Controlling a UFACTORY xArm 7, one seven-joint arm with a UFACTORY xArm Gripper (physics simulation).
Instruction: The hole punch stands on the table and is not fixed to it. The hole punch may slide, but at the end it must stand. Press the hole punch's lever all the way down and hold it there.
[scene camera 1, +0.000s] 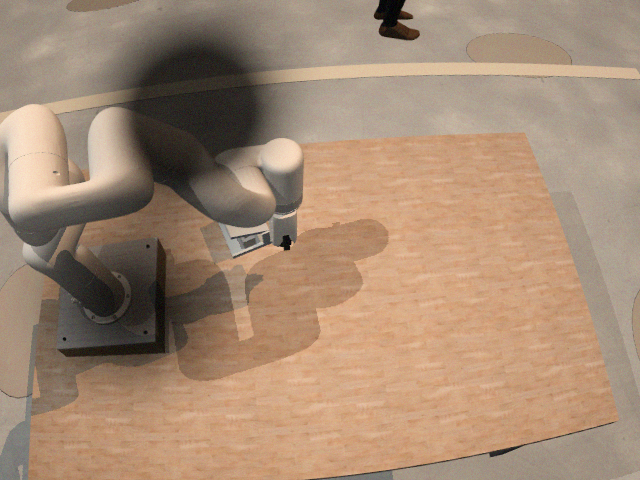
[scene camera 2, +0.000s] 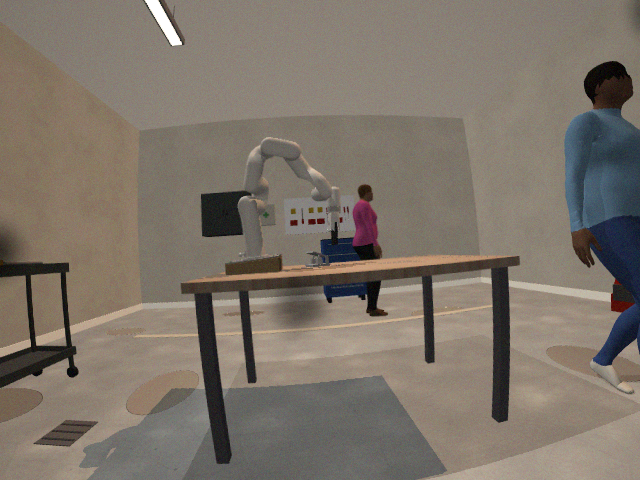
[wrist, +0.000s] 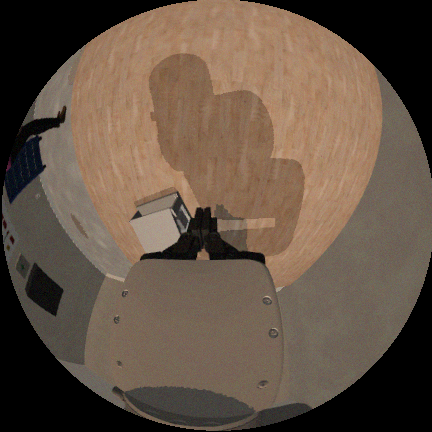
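Pixels of known places: gripper, between the fingertips: (scene camera 1: 283, 242) (scene camera 2: 334, 244) (wrist: 204, 216); arm's base, origin of its link: (scene camera 1: 108, 298) (scene camera 2: 256, 258).
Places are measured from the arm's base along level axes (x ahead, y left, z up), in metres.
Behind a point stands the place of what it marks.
The hole punch (scene camera 1: 235, 252) @(x 0.282, y 0.140, z -0.057 m) (scene camera 2: 316, 265) @(x 0.295, y 0.139, z -0.063 m) (wrist: 161, 204) @(x 0.341, y 0.207, z -0.057 m) stands upright on the table (scene camera 1: 439, 310) @(x 0.741, y -0.019, z -0.069 m) (scene camera 2: 413, 265) @(x 0.679, y -0.307, z -0.069 m) (wrist: 325, 125) @(x 0.564, y -0.104, z -0.069 m). Its broad pale lever (scene camera 1: 244, 230) @(x 0.310, y 0.162, z 0.003 m) (scene camera 2: 313, 253) @(x 0.283, y 0.168, z 0.003 m) (wrist: 156, 232) @(x 0.309, y 0.204, z -0.002 m) is raised, with a gap over the base in scene camera 2. My gripper (scene camera 1: 286, 247) @(x 0.400, y 0.106, z 0.042 m) (scene camera 2: 334, 241) @(x 0.400, y 0.106, z 0.042 m) (wrist: 204, 216) @(x 0.400, y 0.106, z 0.042 m) is shut and empty, pointing down. Its fingertips are above the punch's height and look offset to one side of it, not touching the lever. In the wrist view the fingers hide part of the punch's near side; in scene camera 1 the arm hides part of the lever.
The arm's dark base block (scene camera 1: 111, 330) @(x 0.017, y -0.075, z -0.001 m) (scene camera 2: 253, 265) @(x 0.009, y -0.110, z -0.032 m) stands on the table, left of the punch in scene camera 1. Off the table are a blue cabinet (scene camera 2: 338, 250) (wrist: 25, 170), a black cart (scene camera 2: 36, 267) and two people (scene camera 2: 365, 222) (scene camera 2: 610, 170). The arm's shadow crosses the table.
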